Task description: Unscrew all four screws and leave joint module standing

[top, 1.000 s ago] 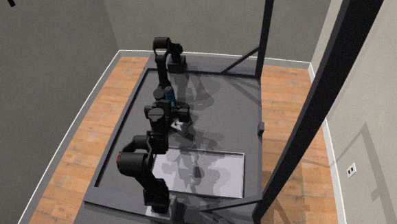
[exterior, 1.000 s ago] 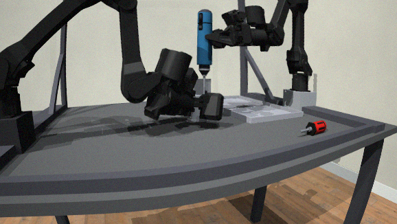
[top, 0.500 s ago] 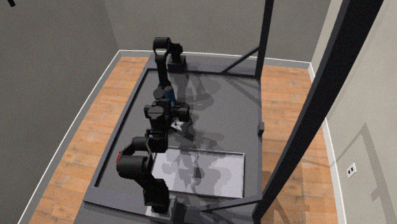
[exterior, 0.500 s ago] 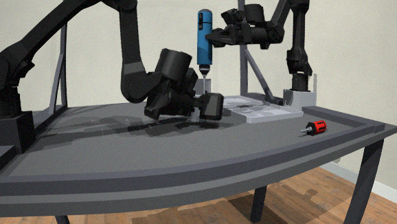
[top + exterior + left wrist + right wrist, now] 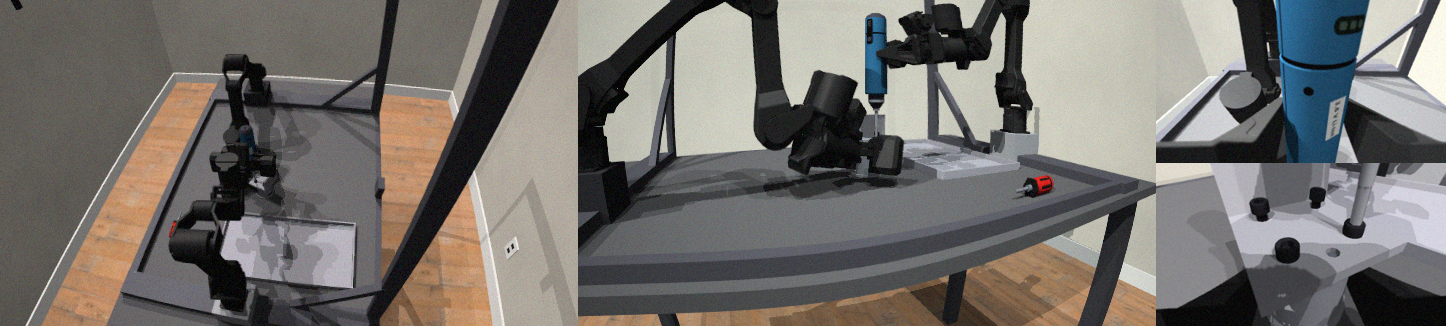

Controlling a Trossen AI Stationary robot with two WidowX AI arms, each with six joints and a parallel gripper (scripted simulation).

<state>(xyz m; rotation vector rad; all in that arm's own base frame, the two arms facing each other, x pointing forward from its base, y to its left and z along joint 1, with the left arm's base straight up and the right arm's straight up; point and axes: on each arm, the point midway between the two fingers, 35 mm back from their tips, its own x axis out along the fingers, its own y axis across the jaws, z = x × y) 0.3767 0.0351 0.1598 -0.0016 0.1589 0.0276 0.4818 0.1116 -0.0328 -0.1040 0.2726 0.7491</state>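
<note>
My right hand is 20 mm to the right of the joint module, 10 mm past it and 10 mm above it. Also, from my right hand: bracket (30 mm above, 20 mm to the left, 20 mm behind); screwdriver bit (50 mm above, 30 mm to the left, 10 mm ahead); shallow pale tray (250 mm to the left, 90 mm behind, 30 mm below).
</note>
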